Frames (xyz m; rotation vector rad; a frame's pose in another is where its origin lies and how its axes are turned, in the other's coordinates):
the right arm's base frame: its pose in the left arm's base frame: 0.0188 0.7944 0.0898 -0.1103 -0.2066 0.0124
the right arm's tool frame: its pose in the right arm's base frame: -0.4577 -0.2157 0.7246 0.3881 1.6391 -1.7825
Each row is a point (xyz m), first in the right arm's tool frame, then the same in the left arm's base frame.
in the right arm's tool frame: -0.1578 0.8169 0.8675
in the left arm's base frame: 0.3203 -0.1435 0.6127
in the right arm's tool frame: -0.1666 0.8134 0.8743
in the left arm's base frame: 0.3239 -0.1465 0.6233
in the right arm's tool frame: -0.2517 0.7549 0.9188
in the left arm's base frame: 0.3353 -0.1548 0.7349
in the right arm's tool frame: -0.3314 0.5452 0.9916
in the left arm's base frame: 0.2291 -0.1842 0.9434
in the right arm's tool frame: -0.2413 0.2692 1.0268
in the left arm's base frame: -0.0355 -0.2363 1.0567
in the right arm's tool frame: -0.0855 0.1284 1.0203
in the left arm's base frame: -0.2389 -0.2793 1.0267
